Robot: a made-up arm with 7 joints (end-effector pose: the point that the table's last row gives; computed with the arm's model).
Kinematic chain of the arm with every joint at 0, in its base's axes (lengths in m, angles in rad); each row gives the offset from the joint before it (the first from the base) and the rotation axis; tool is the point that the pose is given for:
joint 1: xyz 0 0 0.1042 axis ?
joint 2: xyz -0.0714 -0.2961 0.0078 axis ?
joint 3: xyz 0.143 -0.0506 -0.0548 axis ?
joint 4: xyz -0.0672 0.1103 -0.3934 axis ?
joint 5: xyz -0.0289 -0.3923 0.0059 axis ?
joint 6: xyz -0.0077 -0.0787 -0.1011 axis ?
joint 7: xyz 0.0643 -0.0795 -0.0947 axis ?
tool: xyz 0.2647 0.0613 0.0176
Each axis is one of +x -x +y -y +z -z.
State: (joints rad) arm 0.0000 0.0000 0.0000 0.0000 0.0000 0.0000 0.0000
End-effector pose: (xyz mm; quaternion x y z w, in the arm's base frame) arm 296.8 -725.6 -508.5 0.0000 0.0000 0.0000 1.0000
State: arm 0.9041 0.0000 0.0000 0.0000 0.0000 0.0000 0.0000
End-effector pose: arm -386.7 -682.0 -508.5 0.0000 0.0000 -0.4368 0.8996
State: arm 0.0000 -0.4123 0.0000 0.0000 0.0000 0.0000 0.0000
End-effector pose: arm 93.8 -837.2 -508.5 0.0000 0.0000 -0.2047 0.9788
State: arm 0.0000 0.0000 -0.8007 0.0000 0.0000 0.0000 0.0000
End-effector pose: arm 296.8 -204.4 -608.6 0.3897 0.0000 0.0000 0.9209
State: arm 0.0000 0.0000 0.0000 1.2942 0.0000 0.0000 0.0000
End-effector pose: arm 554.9 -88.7 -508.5 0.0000 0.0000 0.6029 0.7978
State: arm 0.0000 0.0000 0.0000 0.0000 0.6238 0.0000 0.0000
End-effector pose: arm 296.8 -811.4 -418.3 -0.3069 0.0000 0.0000 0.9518
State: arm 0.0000 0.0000 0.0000 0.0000 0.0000 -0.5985 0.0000
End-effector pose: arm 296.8 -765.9 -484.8 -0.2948 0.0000 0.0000 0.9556
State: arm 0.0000 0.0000 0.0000 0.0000 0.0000 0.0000 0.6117
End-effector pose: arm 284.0 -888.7 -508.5 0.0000 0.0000 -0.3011 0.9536
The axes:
joint 1: -z
joint 2: +z
joint 3: -x
joint 4: +z
joint 5: -x
joint 6: +x
joint 7: -z

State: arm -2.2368 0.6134 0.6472 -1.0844 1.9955 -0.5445 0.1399
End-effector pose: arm 580.4 504.2 133.6 -0.4823 -0.8222 -0.0836 0.2905
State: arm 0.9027 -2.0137 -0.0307 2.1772 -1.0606 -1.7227 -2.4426
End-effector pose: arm -730.9 -338.3 -531.7 -0.0052 0.3334 0.7066 0.6241
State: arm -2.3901 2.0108 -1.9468 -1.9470 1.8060 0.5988 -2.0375
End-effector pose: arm 544.2 425.2 616.5 0.6879 -0.5017 0.0458 0.5224
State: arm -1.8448 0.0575 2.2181 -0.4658 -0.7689 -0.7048 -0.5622
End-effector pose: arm 617.0 282.4 585.8 -0.5412 -0.6965 0.4031 0.2439
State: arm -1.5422 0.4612 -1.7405 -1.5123 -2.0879 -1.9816 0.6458
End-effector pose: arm 8.8 -600.8 -46.4 -0.3438 0.6847 -0.0900 0.6363
